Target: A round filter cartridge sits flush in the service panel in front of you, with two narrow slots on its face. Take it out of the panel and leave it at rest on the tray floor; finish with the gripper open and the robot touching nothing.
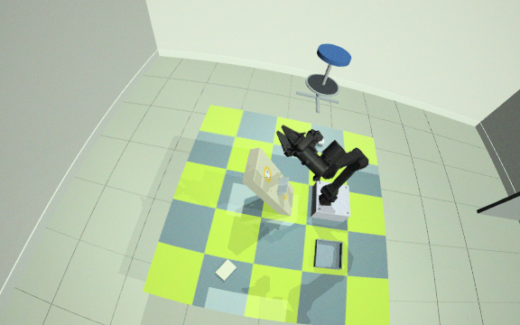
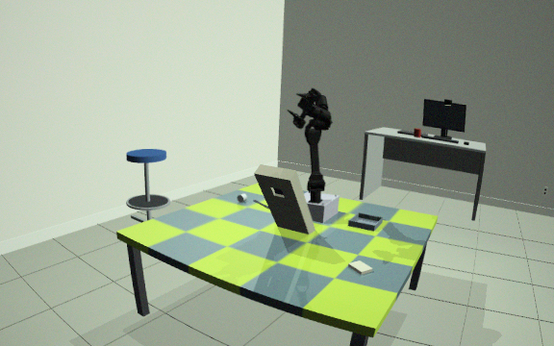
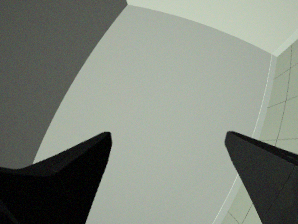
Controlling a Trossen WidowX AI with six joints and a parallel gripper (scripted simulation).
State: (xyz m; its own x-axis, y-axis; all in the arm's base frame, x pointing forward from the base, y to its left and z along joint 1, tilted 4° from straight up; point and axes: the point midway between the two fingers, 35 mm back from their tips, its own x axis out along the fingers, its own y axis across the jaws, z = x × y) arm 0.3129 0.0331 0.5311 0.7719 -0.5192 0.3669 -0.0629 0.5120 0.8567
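Right now the round white filter cartridge is 1 cm ahead of my gripper tip, 3 cm to the right of it and 37 cm below it. Round my gripper tip: dark grey tray: 38 cm behind, 31 cm to the left, 62 cm below; then beige service panel: 4 cm behind, 2 cm to the right, 45 cm below; then flat pale block: 16 cm ahead, 40 cm to the left, 62 cm below.
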